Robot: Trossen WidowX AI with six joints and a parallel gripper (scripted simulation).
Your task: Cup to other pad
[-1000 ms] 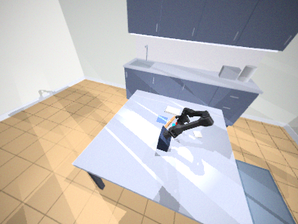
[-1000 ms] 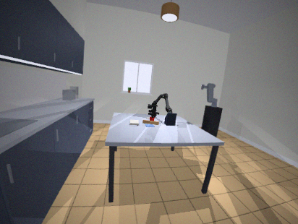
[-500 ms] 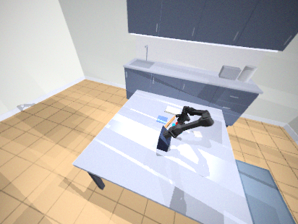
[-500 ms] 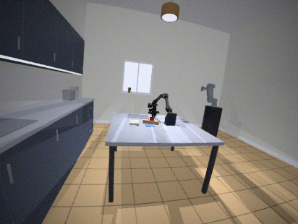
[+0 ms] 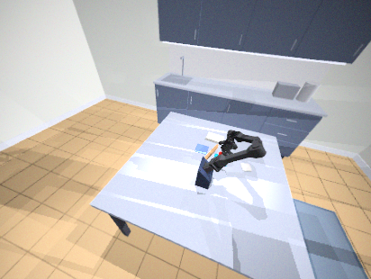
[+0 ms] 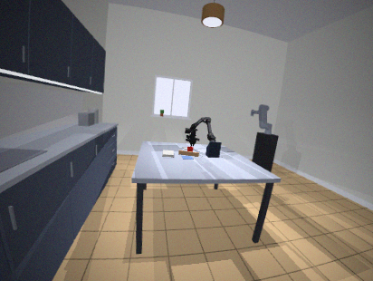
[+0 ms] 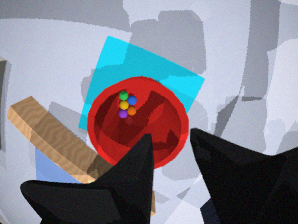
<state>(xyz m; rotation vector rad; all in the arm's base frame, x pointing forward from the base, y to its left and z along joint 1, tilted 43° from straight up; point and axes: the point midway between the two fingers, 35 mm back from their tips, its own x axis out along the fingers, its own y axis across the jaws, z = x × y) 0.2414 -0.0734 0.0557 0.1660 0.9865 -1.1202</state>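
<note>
My gripper tip is now 40 mm above the cup, 20 mm short of it and 10 mm to the right of it. From my gripper tip the other things lie so: pale flat block: 290 mm ahead, 140 mm to the left, 70 mm below; wooden block: 110 mm to the left, 70 mm below, 50 mm ahead; cyan pad: 90 mm below, 20 mm ahead, 10 mm to the left.
</note>
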